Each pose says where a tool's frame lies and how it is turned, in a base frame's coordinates. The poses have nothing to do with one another.
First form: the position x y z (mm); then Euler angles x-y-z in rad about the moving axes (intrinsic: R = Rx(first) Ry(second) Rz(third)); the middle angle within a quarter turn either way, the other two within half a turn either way.
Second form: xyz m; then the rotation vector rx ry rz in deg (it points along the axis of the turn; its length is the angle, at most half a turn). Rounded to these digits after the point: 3 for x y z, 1 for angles.
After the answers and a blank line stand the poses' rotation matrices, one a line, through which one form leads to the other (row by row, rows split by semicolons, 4 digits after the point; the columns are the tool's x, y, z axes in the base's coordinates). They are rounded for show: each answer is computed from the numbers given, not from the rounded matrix.
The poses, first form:
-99 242 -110 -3.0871 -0.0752 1.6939
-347 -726 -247 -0.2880 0.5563 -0.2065
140 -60 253 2.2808 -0.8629 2.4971
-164 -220 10 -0.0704 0.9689 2.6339
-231 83 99 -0.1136 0.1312 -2.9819
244 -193 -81 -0.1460 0.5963 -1.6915
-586 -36 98 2.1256 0.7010 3.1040
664 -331 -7 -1.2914 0.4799 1.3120
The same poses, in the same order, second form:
-0.099 0.242 -0.110 118.5 -133.7 -8.1
-0.347 -0.726 -0.247 -19.3 29.9 -16.0
0.140 -0.060 0.253 13.4 -117.2 33.4
-0.164 -0.220 0.010 69.5 23.1 133.7
-0.231 0.083 0.099 -12.0 -8.8 -170.7
0.244 -0.193 -0.081 -35.0 18.8 -96.0
-0.586 -0.036 0.098 -27.9 124.8 -70.6
0.664 -0.331 -0.007 -44.3 64.7 45.9

-0.1224 -0.9896 -0.0751; -0.9915 0.1185 0.0543; -0.0448 0.0811 -0.9957
0.8312 0.1741 0.5280; -0.3434 0.9077 0.2412; -0.4373 -0.3818 0.8142
-0.5198 -0.3907 -0.7597; 0.0690 0.8672 -0.4931; 0.8515 -0.3087 -0.4238
-0.4948 -0.2753 0.8243; 0.5356 -0.8435 0.0398; 0.6843 0.4612 0.5648
-0.9788 0.1576 0.1308; -0.1433 -0.9833 0.1124; 0.1464 0.0912 0.9850
-0.0996 0.8214 0.5616; -0.9723 -0.2002 0.1204; 0.2113 -0.5341 0.8186
-0.7637 -0.0287 0.6450; -0.5676 0.5058 -0.6496; -0.3076 -0.8622 -0.4026
0.2270 -0.8575 0.4617; 0.1530 0.4996 0.8526; -0.9618 -0.1229 0.2446

